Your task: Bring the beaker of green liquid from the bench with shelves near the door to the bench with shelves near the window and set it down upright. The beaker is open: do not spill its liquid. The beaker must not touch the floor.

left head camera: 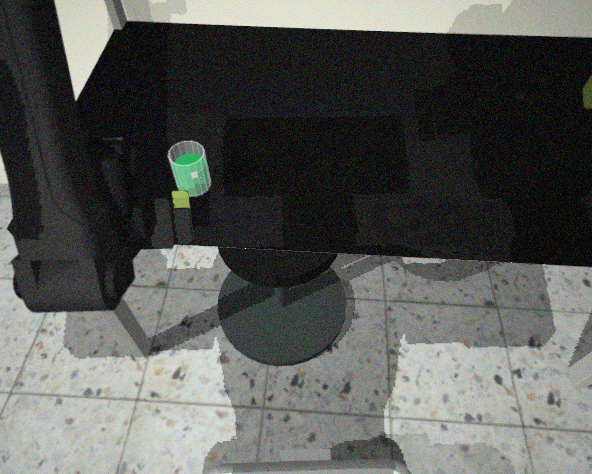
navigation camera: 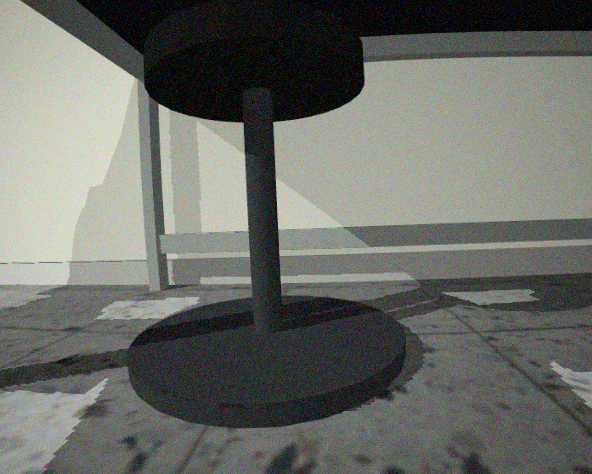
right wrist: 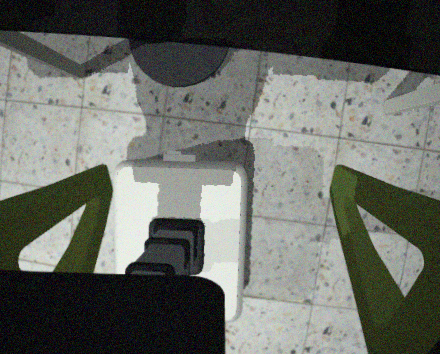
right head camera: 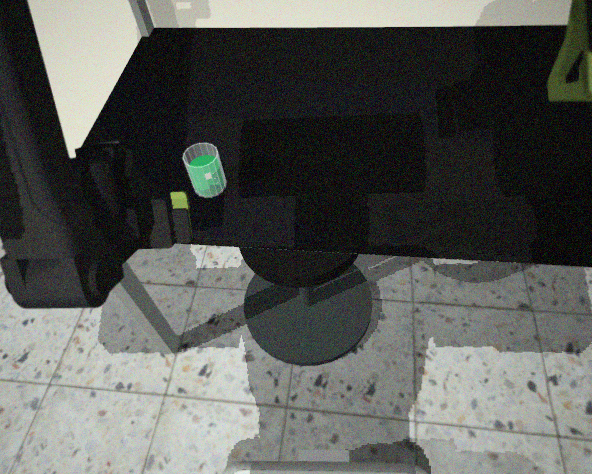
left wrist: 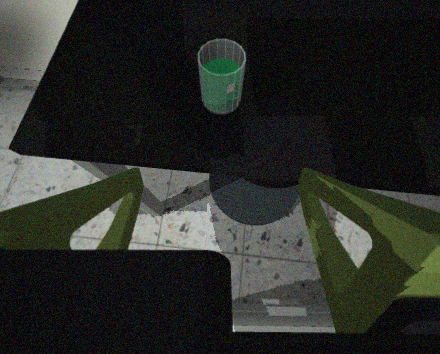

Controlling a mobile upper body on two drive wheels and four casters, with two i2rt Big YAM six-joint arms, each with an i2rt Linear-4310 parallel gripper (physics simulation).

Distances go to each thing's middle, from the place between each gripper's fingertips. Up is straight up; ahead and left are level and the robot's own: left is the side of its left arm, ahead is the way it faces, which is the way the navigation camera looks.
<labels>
My left hand is 230 mm short of the beaker of green liquid [left head camera: 188, 161] and 170 mm above it.
My right hand is 48 cm above the beaker of green liquid, 44 cm to the right of it and 41 cm short of it.
</labels>
